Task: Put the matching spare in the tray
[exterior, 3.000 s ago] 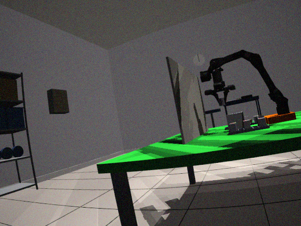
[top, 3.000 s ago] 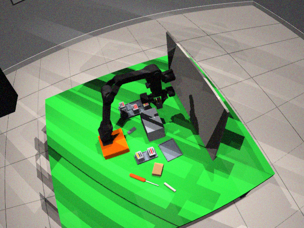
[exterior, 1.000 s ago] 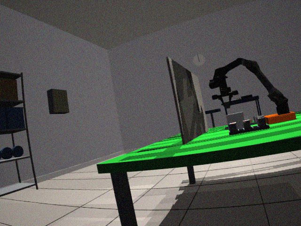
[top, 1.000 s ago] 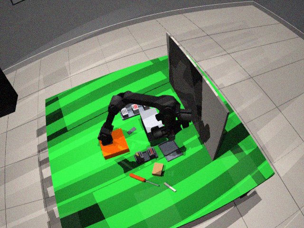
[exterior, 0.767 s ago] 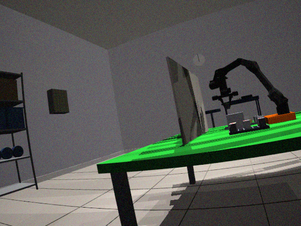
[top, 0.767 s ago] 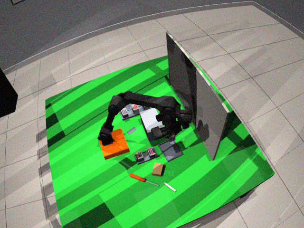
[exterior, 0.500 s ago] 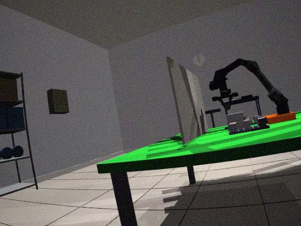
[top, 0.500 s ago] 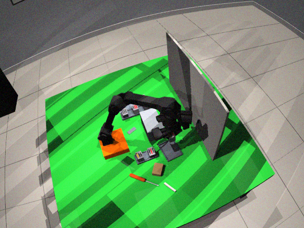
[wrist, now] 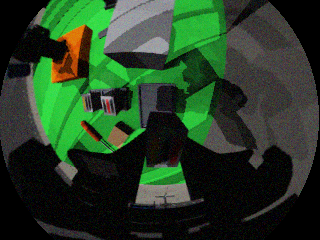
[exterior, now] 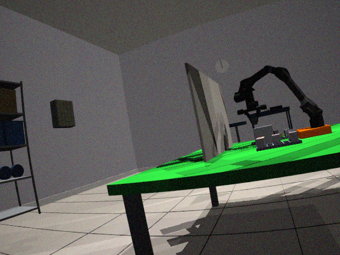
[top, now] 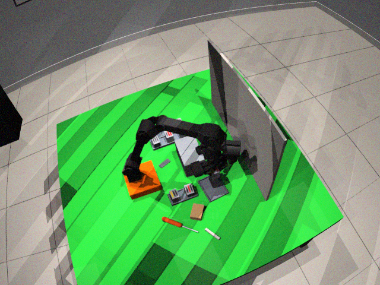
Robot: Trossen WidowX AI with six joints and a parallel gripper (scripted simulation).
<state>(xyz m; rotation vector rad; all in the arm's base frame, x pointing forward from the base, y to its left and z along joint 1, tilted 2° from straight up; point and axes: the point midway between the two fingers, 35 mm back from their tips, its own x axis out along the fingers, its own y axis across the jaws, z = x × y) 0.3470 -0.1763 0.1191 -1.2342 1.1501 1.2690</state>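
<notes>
My gripper tip is now 13 cm above the flat grey tray and 1 cm past it. From my gripper tip the other things lie so: grey mounted unit (19 cm to the left, 8 cm below, 6 cm behind); brown block (12 cm behind, 11 cm below, 10 cm to the right); small white bar (22 cm to the right, 12 cm below, 9 cm behind).
</notes>
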